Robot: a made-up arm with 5 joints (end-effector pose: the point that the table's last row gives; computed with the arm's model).
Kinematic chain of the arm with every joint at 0, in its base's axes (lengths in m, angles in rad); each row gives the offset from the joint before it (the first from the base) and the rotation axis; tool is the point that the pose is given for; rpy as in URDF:
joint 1: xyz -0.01 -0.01 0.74 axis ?
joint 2: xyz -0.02 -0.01 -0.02 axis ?
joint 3: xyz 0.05 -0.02 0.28 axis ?
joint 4: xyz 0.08 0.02 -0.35 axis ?
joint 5: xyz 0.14 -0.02 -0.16 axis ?
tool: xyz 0 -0.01 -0.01 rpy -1.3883 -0.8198 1.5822
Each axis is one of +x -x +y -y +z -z.
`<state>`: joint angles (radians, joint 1 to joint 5).
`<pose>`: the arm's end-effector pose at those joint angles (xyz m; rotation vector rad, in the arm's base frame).
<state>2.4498 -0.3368 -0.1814 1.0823 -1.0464</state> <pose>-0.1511 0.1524 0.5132 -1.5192 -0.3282 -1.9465</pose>
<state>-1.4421 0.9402 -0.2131 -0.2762 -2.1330</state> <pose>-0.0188 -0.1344 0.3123 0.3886 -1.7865 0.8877</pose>
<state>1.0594 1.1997 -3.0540 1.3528 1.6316</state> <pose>0.3917 0.6458 0.8631 -0.4582 -1.4320 -0.1091</pose>
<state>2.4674 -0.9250 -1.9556 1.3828 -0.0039</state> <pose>0.0312 0.0083 1.4145 -2.2531 1.9379 -0.2861</pose>
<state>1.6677 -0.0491 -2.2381 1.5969 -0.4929</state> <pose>-0.0147 0.4391 1.2534 -1.3970 2.0381 -1.5622</pose>
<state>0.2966 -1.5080 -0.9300 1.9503 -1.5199</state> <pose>0.0767 -0.0154 1.0262 0.6582 -1.9275 2.3771</pose>
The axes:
joint 1: +z
joint 2: +y
joint 3: +y
joint 4: +y
joint 5: -z

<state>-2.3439 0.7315 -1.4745 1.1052 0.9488</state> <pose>-0.4288 -0.3880 0.4856 -1.2366 0.7526 -1.8787</pose>
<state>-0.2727 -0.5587 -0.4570 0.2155 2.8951</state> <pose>0.4000 -0.1457 0.8477 -0.9500 -0.0053 -2.3507</pose>
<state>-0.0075 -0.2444 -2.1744 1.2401 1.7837</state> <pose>0.3289 -0.0404 1.3746 -0.8328 -1.4484 -1.5344</pose>
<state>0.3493 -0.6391 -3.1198 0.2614 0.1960</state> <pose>-0.5633 -0.2539 1.3249 0.2262 1.3846 0.9452</pose>
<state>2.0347 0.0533 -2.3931 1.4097 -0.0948</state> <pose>-0.1807 0.4204 1.3092 -1.7665 2.1878 -1.1758</pose>
